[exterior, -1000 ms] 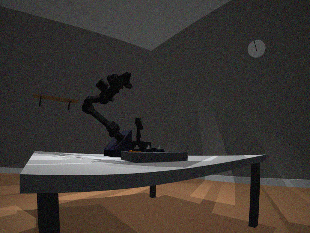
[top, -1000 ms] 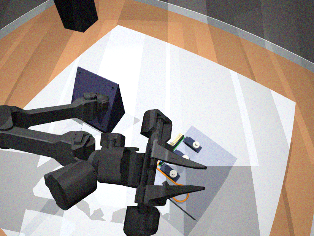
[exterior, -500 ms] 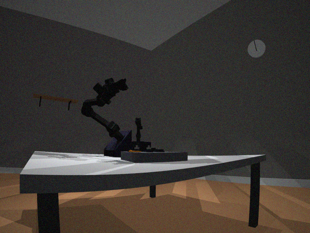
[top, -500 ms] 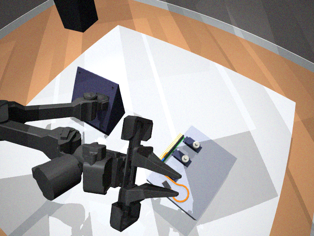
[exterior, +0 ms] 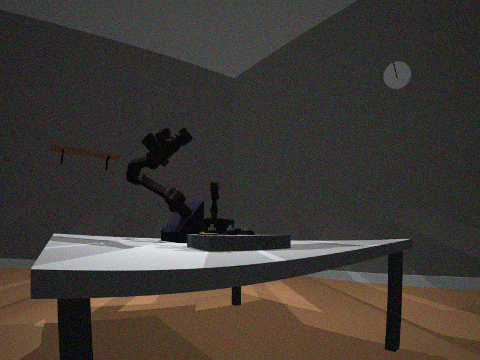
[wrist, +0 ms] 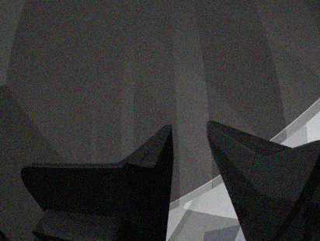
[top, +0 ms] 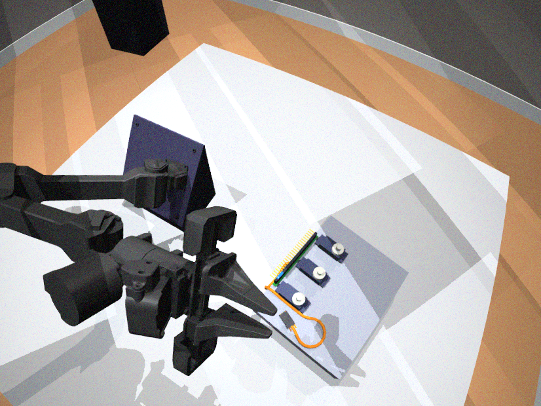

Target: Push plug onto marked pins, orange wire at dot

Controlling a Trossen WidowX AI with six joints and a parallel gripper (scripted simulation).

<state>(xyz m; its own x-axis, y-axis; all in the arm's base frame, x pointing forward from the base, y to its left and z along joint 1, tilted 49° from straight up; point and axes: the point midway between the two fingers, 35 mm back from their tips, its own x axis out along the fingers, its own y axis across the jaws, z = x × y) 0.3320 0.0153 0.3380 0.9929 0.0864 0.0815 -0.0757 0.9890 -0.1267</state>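
The blue mark is 340 mm below my gripper tip, 140 mm to the left of it and 30 mm behind it. Round my gripper tip: printed holder (390 mm below, 160 mm to the left, 140 mm ahead); then servo (370 mm below, 190 mm to the left, 40 mm ahead).
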